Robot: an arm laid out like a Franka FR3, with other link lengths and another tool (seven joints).
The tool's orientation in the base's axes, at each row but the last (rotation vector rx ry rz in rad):
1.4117 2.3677 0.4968
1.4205 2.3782 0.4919
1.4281 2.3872 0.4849
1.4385 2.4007 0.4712
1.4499 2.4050 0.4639
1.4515 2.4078 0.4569
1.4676 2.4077 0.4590
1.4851 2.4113 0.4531
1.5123 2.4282 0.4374
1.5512 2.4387 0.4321
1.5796 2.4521 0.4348
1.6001 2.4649 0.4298
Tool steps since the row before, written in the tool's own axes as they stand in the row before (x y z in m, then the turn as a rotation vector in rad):
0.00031 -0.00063 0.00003 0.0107 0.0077 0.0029
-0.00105 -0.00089 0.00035 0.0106 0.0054 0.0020
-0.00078 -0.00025 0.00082 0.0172 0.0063 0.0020
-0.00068 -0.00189 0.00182 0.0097 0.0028 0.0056
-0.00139 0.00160 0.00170 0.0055 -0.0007 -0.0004
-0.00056 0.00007 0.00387 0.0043 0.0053 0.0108
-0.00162 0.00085 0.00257 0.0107 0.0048 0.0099
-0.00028 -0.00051 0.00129 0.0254 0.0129 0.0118
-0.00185 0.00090 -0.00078 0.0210 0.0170 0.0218
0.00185 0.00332 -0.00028 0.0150 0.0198 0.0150
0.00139 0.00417 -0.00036 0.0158 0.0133 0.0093
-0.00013 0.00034 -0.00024 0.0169 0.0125 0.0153
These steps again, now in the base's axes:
-0.00061 0.00000 -0.00035 0.0024 0.0133 -0.0002
-0.00006 -0.00128 -0.00061 0.0003 0.0121 -0.0004
0.00051 -0.00070 -0.00077 -0.0020 0.0183 -0.0006
-0.00042 -0.00122 -0.00238 0.0002 0.0105 -0.0047
0.00259 -0.00033 -0.00075 -0.0032 0.0045 -0.0004
0.00187 -0.00001 -0.00343 0.0067 0.0074 -0.0080
0.00242 -0.00077 -0.00187 0.0031 0.0128 -0.0078
0.00021 -0.00031 -0.00136 0.0040 0.0297 -0.0073
0.00126 -0.00139 0.00115 0.0129 0.0287 -0.0148
0.00193 0.00297 0.00141 0.0155 0.0235 -0.0073
0.00287 0.00284 0.00177 0.0078 0.0209 -0.0042
0.00028 -0.00002 0.00034 0.0084 0.0224 -0.0101

